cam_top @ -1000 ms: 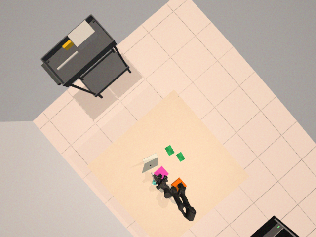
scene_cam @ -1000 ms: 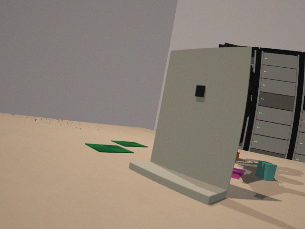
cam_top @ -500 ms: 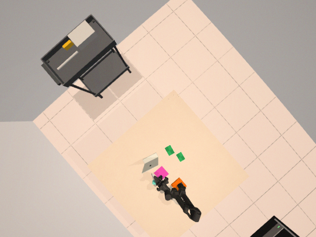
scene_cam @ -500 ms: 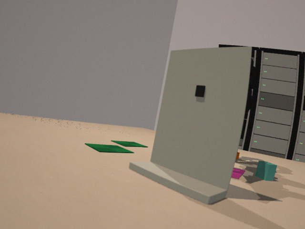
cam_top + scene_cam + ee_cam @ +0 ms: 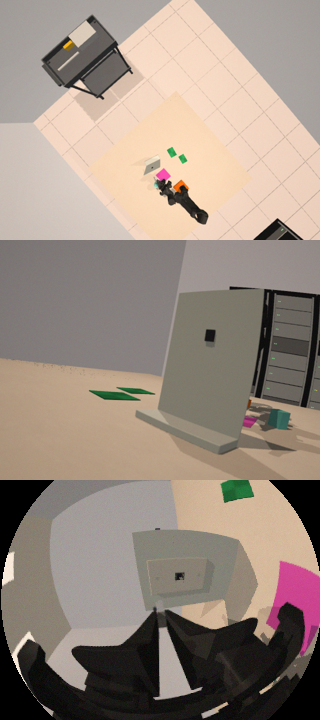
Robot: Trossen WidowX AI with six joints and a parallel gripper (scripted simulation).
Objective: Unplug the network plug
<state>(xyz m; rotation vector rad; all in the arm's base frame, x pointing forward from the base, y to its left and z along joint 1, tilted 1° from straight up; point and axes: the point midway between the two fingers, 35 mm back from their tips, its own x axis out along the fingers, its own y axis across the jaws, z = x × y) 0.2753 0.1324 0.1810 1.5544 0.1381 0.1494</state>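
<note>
My gripper tip is now 200 mm above the magenta marked square, 90 mm past it and 20 mm to the left of it. The rest, counted from my gripper tip: grey upright panel (110 mm ahead, 100 mm below, 10 mm to the right).
</note>
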